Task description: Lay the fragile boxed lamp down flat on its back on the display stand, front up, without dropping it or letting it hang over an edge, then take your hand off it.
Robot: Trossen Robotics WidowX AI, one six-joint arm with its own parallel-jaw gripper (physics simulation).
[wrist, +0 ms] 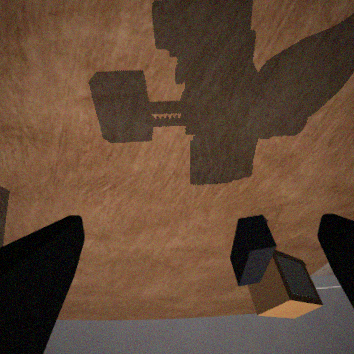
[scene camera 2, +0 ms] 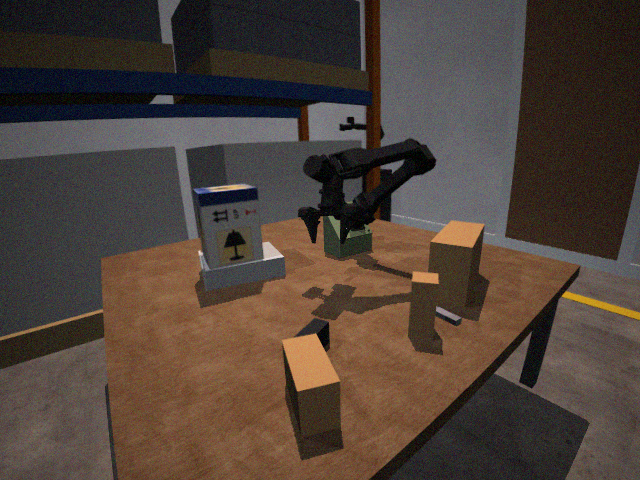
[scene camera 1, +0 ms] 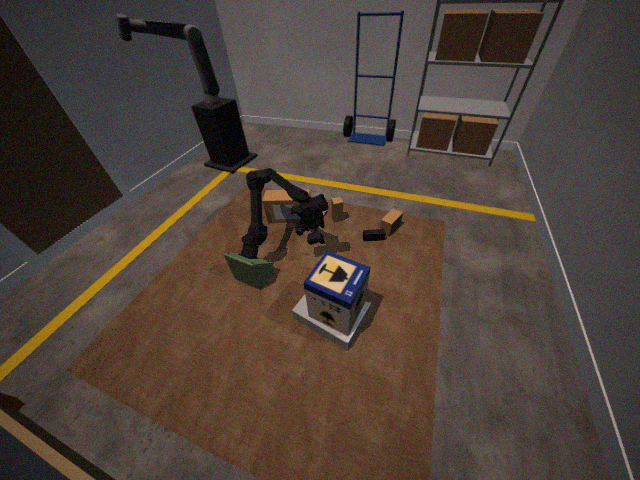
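Where they show: gripper, between the fingertips: (wrist: 203, 226) (scene camera 2: 327, 243) (scene camera 1: 323, 235); arm's base, origin of its link: (scene camera 2: 355, 223) (scene camera 1: 248, 256).
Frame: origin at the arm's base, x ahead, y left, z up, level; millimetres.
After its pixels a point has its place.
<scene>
The boxed lamp (scene camera 1: 336, 289) @(x 490, y -84, z 177 mm) (scene camera 2: 231, 232) @(x 475, y 49, z 55 mm) rests on the display stand (scene camera 1: 323, 330) @(x 456, y -128, z -60 mm) (scene camera 2: 245, 274) @(x 451, y 61, z -81 mm). Its blue-edged face with a large lamp picture points up. A pale side with a smaller lamp picture and arrows shows in both scene views. The box looks level and sits close to the stand's left edge in scene view 2, with bare stand on the right. My gripper (scene camera 1: 308, 235) (scene camera 2: 328, 241) @(x 262, y 244, z 32 mm) (wrist: 203, 226) @(x 262, y 244, z 32 mm) is open and empty, pointing down above the table, well apart from the box. The box and stand do not show in the wrist view.
On the table (scene camera 1: 232, 372) @(x 227, y -402, z -110 mm) (scene camera 2: 206, 361) @(x 625, y 384, z -110 mm) are a green block (scene camera 1: 250, 271) @(x 78, y -71, z 16 mm) (scene camera 2: 347, 243) @(x 61, y 38, z -60 mm), a large carton (scene camera 2: 454, 263) @(x 44, y 486, z 3 mm), a slim carton (scene camera 1: 337, 208) @(x 206, y 504, z -15 mm) (scene camera 2: 423, 307) @(x 211, y 546, z -36 mm), another carton (scene camera 1: 391, 220) @(x 497, y 541, z -21 mm) (scene camera 2: 311, 384) @(x 510, y 628, z -21 mm) (wrist: 270, 290) @(x 472, y 520, z -45 mm) and a black block (scene camera 1: 373, 235) @(x 440, y 446, z -70 mm) (wrist: 252, 250) @(x 397, y 425, z -60 mm).
</scene>
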